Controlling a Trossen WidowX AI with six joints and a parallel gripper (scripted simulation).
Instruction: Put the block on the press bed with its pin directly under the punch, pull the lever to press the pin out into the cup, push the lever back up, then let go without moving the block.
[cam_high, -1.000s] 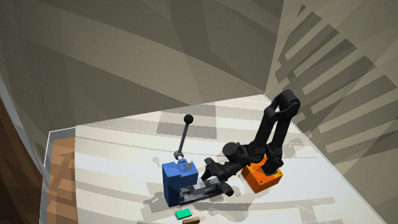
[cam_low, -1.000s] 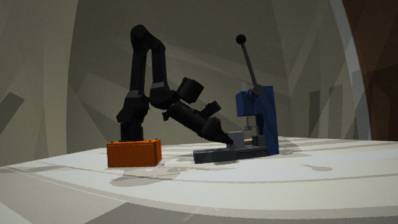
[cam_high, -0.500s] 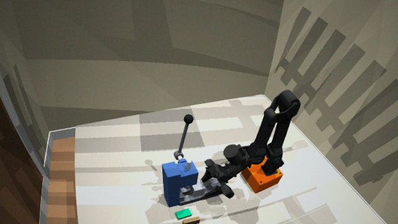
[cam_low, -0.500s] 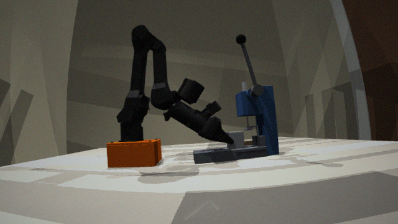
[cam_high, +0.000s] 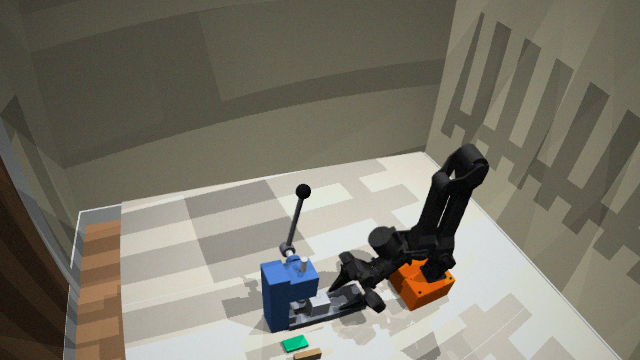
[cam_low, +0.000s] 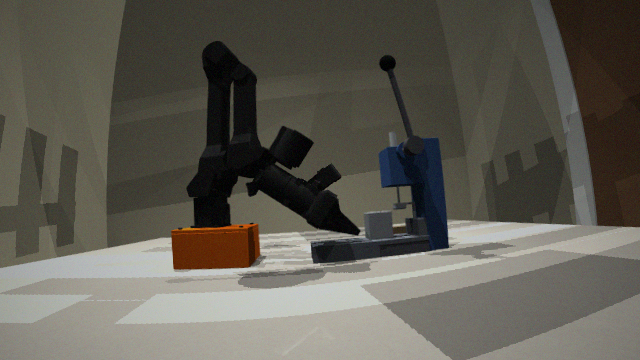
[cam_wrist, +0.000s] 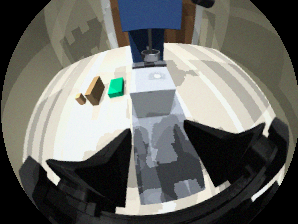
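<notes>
My gripper tip is now 50 mm short of the round pin and 20 mm below it. The rest, counted from my gripper tip: punch: 90 mm ahead, 10 mm to the left, 110 mm above; then green tile: 120 mm ahead, 90 mm to the left, 40 mm below; then tan piece: 100 mm ahead, 140 mm to the left, 30 mm below.
</notes>
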